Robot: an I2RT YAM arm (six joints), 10 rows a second.
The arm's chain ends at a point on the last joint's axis. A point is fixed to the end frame.
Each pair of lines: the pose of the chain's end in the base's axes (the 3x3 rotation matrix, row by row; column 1 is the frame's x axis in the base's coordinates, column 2 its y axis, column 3 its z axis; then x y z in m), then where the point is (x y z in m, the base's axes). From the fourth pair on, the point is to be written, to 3 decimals.
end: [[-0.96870, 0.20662, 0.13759], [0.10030, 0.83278, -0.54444], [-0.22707, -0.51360, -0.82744]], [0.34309, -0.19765, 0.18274]
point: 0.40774 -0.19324 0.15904
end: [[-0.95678, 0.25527, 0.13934], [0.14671, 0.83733, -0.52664], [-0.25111, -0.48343, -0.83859]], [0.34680, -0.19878, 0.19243]
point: 0.41224 -0.19641 0.17069
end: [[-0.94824, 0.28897, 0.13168], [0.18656, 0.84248, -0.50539], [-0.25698, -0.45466, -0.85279]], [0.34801, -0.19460, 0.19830]
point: 0.41374 -0.19379 0.17736
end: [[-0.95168, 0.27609, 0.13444], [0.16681, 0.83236, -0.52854], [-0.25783, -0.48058, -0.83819]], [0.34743, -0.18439, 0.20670]
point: 0.413 -0.183 0.185
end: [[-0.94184, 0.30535, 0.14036], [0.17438, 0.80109, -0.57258], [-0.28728, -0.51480, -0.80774]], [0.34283, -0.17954, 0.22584]
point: 0.409 -0.181 0.206
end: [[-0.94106, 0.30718, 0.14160], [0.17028, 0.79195, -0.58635], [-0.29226, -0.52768, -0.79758]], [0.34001, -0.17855, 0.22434]
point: 0.406 -0.180 0.205
